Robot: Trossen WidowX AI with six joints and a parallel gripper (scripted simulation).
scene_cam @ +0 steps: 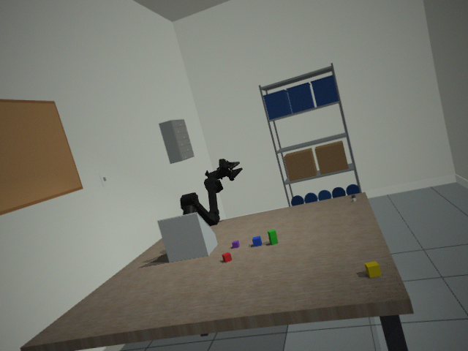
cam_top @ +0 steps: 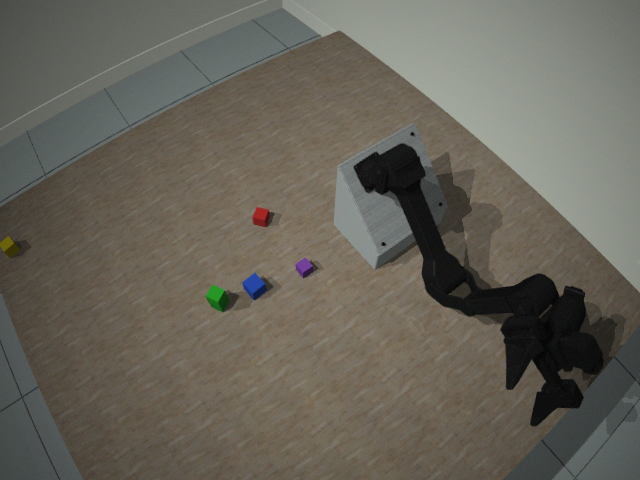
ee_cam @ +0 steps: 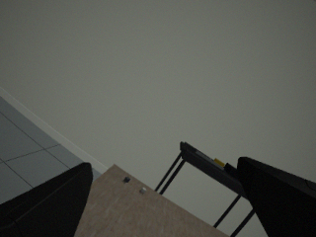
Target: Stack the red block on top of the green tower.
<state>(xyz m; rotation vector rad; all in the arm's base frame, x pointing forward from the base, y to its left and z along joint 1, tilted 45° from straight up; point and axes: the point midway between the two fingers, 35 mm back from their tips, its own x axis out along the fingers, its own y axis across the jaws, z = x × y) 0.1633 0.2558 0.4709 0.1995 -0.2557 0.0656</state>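
The small red block is 1 cm behind my gripper tip, 68 cm to the right of it and 32 cm below it. The rest, counted from my gripper tip: yellow block: 56 cm ahead, 103 cm to the right, 32 cm below; then blue block: 10 cm ahead, 54 cm to the right, 32 cm below; then purple block: 1 cm behind, 51 cm to the right, 33 cm below.
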